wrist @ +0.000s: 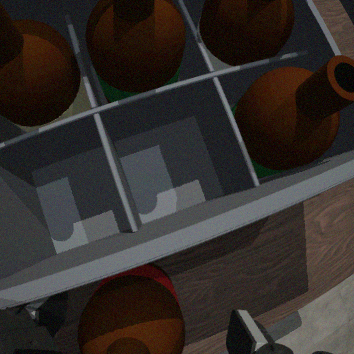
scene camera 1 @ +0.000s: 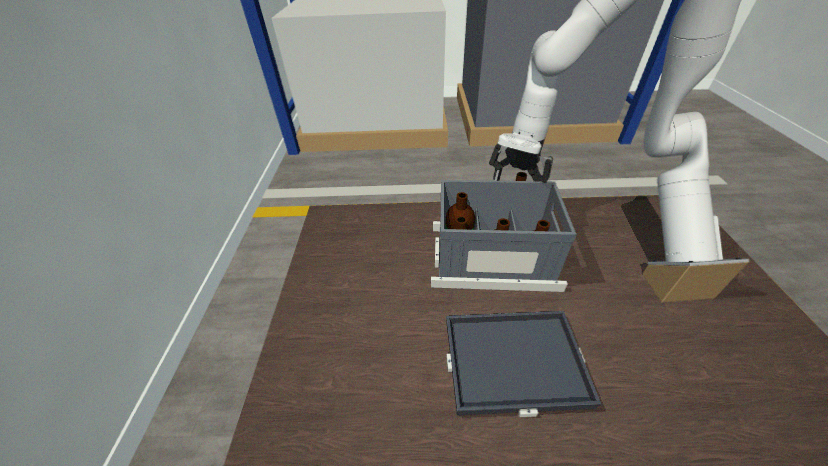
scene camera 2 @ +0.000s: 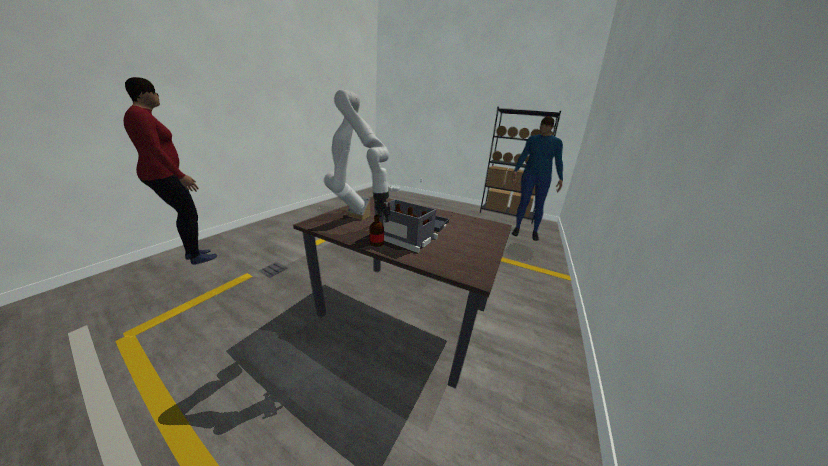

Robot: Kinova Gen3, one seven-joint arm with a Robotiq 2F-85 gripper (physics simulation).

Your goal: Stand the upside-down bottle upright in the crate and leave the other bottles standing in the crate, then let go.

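Places are measured from the arm's base along level axes (x down, y right, z back), in metres.
Pixels of known places: gripper, fingertip midpoint: (wrist: 147,315) (scene camera 2: 383,219); arm's base at its link origin: (scene camera 1: 691,260) (scene camera 2: 358,205).
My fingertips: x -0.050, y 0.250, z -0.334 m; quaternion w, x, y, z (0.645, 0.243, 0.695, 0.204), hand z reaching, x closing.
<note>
Ahead of a thing's pixels: the offset from my fingertips to its top centre. "pt": to the spot under its first point. Level surfaces: height alone.
A brown bottle with a red label @(dx -0.023, dy +0.021, dz +0.024 m) (scene camera 1: 521,177) (scene camera 2: 376,236) (wrist: 132,310) stands upright on the table, outside the grey crate @(dx -0.044, dy -0.118, dz -0.069 m) (scene camera 1: 509,236) (scene camera 2: 421,229) (wrist: 200,225), beside its long wall on the far side in scene camera 1. My gripper (scene camera 1: 520,174) (scene camera 2: 383,215) (wrist: 147,315) is open, pointing down, its fingers on either side of this bottle's upper part and apart from it. Inside the crate several brown bottles stand neck up, among them one in a corner @(pt dx +0.008, dy -0.055, dz -0.125 m) (wrist: 285,120) and one in the middle (wrist: 137,45). Two adjoining compartments nearest the red-label bottle are empty. No upside-down bottle shows.
A shallow dark tray @(pt dx +0.126, dy -0.396, dz -0.082 m) (scene camera 1: 521,358) lies on the table @(dx +0.131 m) (scene camera 1: 347,347) (scene camera 2: 463,254), on the crate's other side. White strips @(pt dx +0.111, dy -0.221, dz -0.084 m) (scene camera 1: 498,284) edge the crate. The arm's base stands on a wooden block (scene camera 1: 695,282). Two people (scene camera 2: 153,144) (scene camera 2: 540,162) stand away from the table.
</note>
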